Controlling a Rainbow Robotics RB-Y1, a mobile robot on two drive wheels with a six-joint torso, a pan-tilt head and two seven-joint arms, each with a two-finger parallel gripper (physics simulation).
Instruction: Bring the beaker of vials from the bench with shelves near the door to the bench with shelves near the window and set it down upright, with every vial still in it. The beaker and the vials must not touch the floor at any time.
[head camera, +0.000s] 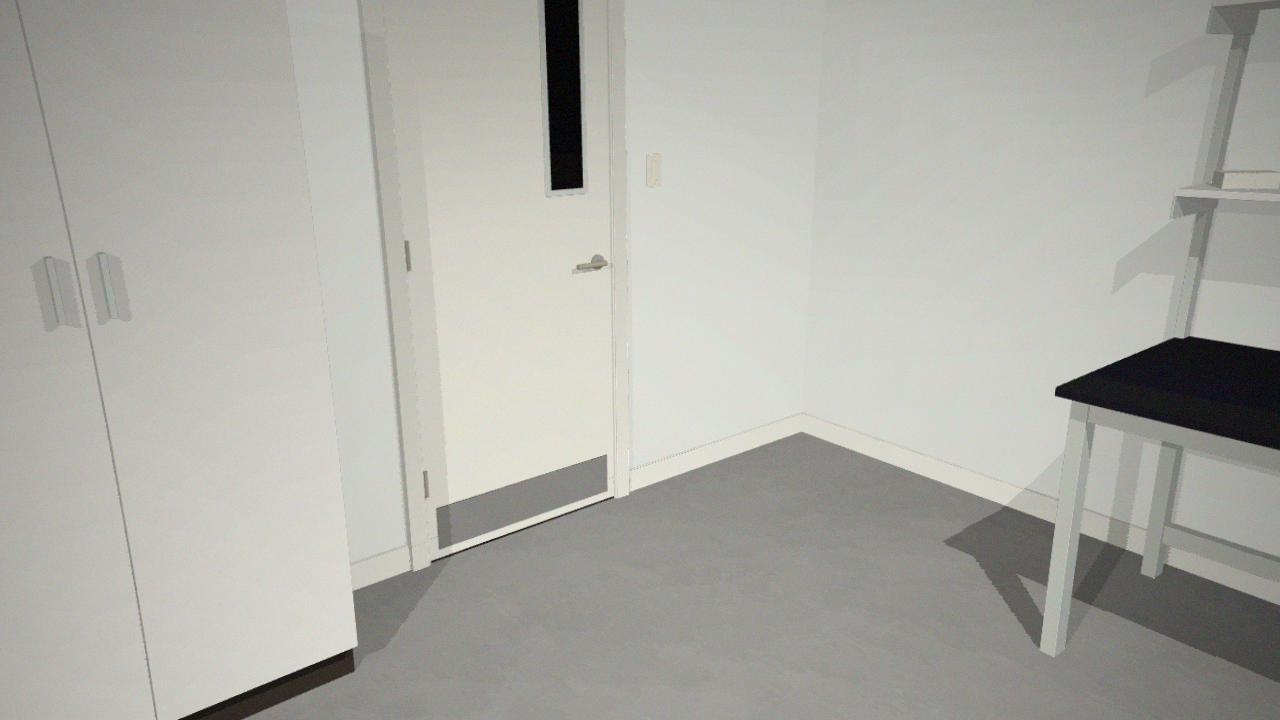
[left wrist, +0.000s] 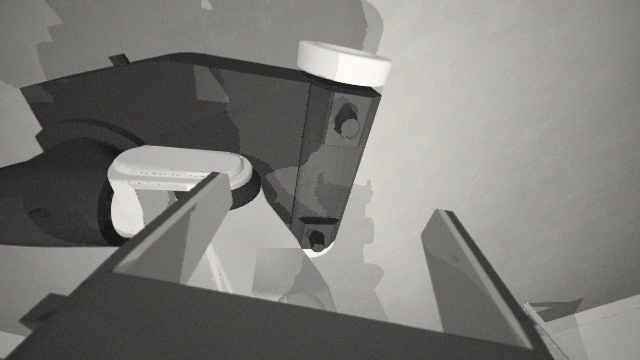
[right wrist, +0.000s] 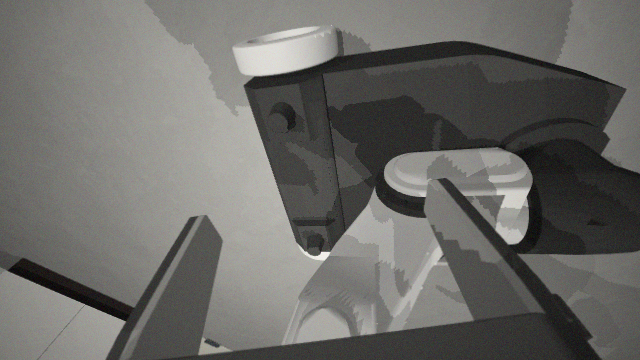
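Observation:
A bench with shelves (head camera: 1172, 380) shows in part at the right edge of the head view, with a black top and pale legs, on the wall to the right of the door (head camera: 519, 313). The beaker and its vials do not show in any view. The bench near the window does not show in the head view. My left gripper (left wrist: 327, 205) is open, with nothing between its fingers, above the robot's own base. My right gripper (right wrist: 318, 211) is open and empty too, on the other side of the base.
A tall white cabinet (head camera: 214, 376) stands at the left of the head view, beside the door. A shelf (head camera: 1226, 193) above the bench top bears a pale box (head camera: 1248, 180). Grey floor (head camera: 716, 582) lies between cabinet and bench. A dark-edged white unit (right wrist: 35, 310) shows low left in the right wrist view.

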